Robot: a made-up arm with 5 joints. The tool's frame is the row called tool.
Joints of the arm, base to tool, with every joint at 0 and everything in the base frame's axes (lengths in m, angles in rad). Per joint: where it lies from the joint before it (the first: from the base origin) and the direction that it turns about. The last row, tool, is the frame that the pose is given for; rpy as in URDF.
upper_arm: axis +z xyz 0 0 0.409
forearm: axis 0 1 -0.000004 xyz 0 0 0
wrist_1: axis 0 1 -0.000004 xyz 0.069 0 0.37
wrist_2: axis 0 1 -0.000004 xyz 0.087 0 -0.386
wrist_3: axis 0 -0.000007 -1 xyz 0.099 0 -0.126
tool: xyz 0 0 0 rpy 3.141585 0 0
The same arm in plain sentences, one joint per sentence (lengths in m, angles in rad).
The arm has five revolute joints in a row. What follows holds with every joint at zero, and every direction is one of the base frame's.
The first joint is mounted 0.409 m along +z from the base frame's origin and turns about +z.
The second joint is mounted at the same point as the first joint and turns about +y.
The third joint is mounted 0.069 m along +x and 0.37 m along +z from the second joint and turns about +y.
The fourth joint is mounted 0.087 m along +x and 0.386 m along -z from the third joint and turns about +y.
The fifth joint is mounted 0.099 m along +x and 0.126 m along -z from the fourth joint and turns about -z.
The tool frame, which is the frame that the pose is given for, is mounted at the same point as the fifth joint; its axes are the base frame's turned by roll 3.1416, pitch 0 and yaw 0 rad (as in URDF: about the fixed x, then y, then z).

